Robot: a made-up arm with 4 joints. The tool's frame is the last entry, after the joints.
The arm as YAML. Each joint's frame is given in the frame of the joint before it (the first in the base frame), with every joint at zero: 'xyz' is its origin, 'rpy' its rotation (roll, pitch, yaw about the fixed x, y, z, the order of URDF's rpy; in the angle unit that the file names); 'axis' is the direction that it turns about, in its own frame. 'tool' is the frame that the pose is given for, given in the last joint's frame.
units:
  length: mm
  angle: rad
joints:
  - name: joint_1
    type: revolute
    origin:
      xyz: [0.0, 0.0, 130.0]
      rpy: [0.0, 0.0, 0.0]
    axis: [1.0, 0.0, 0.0]
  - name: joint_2
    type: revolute
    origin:
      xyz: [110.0, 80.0, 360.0]
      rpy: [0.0, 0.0, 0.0]
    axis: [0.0, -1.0, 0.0]
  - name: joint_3
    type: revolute
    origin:
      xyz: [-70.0, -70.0, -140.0]
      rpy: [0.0, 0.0, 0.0]
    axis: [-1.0, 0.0, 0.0]
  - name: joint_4
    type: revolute
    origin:
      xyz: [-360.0, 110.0, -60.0]
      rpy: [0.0, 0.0, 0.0]
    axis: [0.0, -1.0, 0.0]
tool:
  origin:
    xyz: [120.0, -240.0, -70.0]
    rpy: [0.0, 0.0, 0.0]
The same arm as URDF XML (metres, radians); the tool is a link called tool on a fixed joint. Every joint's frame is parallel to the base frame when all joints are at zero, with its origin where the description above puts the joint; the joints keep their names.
<robot name="arm">
<link name="base_link"/>
<link name="link1"/>
<link name="link2"/>
<link name="link3"/>
<link name="link4"/>
<link name="tool"/>
<joint name="joint_1" type="continuous"><parent link="base_link"/><child link="link1"/><origin xyz="0 0 0.13" rpy="0 0 0"/><axis xyz="1 0 0"/></joint>
<joint name="joint_2" type="continuous"><parent link="link1"/><child link="link2"/><origin xyz="0.11 0.08 0.36" rpy="0 0 0"/><axis xyz="0 -1 0"/></joint>
<joint name="joint_3" type="continuous"><parent link="link2"/><child link="link3"/><origin xyz="-0.07 -0.07 -0.14" rpy="0 0 0"/><axis xyz="-1 0 0"/></joint>
<joint name="joint_4" type="continuous"><parent link="link3"/><child link="link4"/><origin xyz="-0.36 0.11 -0.06" rpy="0 0 0"/><axis xyz="0 -1 0"/></joint>
<joint name="tool_fixed" type="fixed"><parent link="link4"/><child link="tool"/><origin xyz="0.12 -0.24 -0.07" rpy="0 0 0"/></joint>
</robot>

